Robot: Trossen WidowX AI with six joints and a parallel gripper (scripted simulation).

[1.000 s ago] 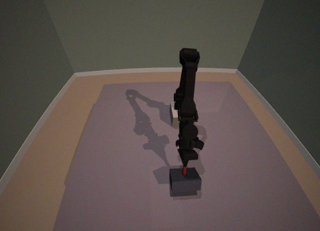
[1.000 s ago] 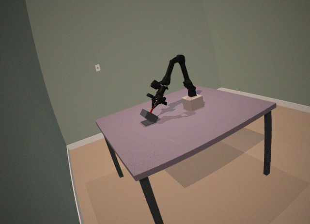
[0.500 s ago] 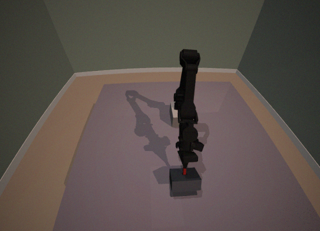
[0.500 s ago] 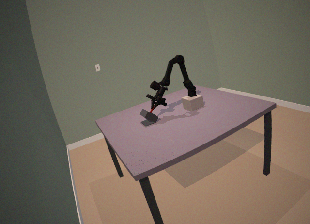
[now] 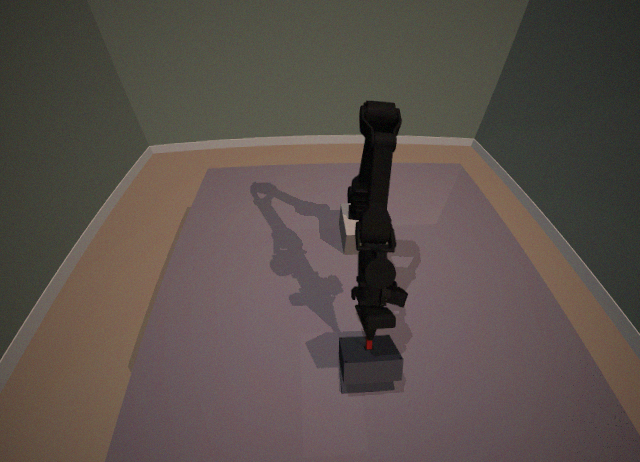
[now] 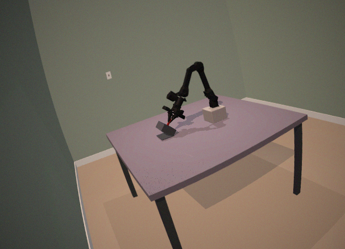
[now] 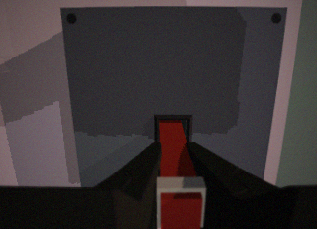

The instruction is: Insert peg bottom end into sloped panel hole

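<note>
Now: the dark grey sloped panel 4 cm ahead of my gripper tip and 4 cm below it. Also, from my gripper tip: red peg 1 cm behind, 1 cm above.
</note>
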